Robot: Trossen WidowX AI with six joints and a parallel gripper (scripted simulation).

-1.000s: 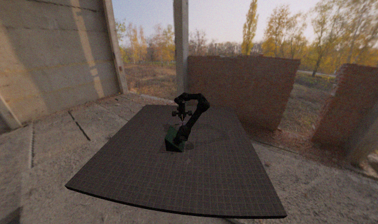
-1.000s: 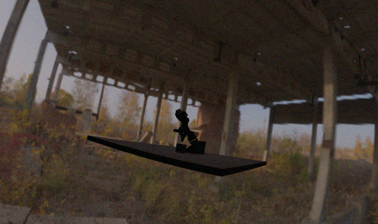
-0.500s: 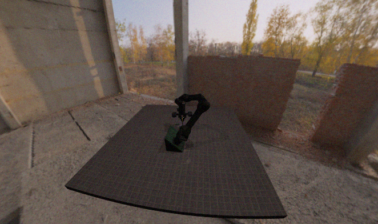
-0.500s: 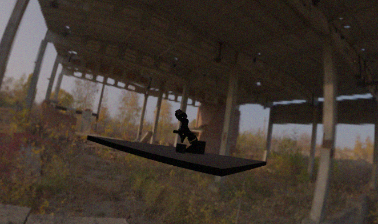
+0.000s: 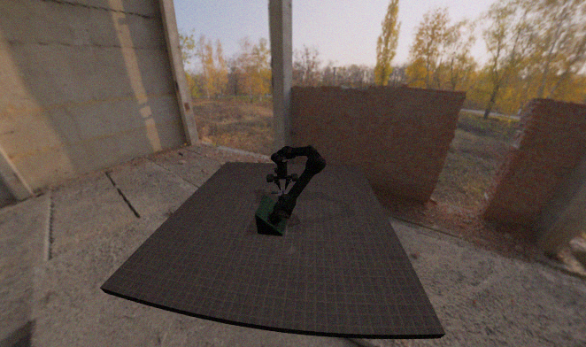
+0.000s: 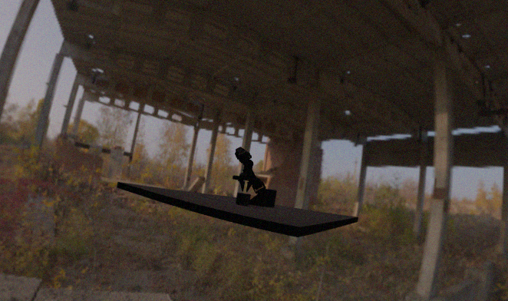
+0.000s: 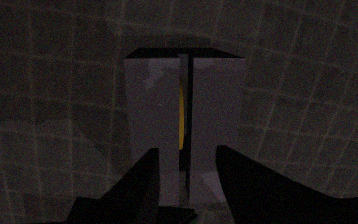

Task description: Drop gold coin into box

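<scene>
The gold coin lies 5 cm below my gripper tip.
</scene>
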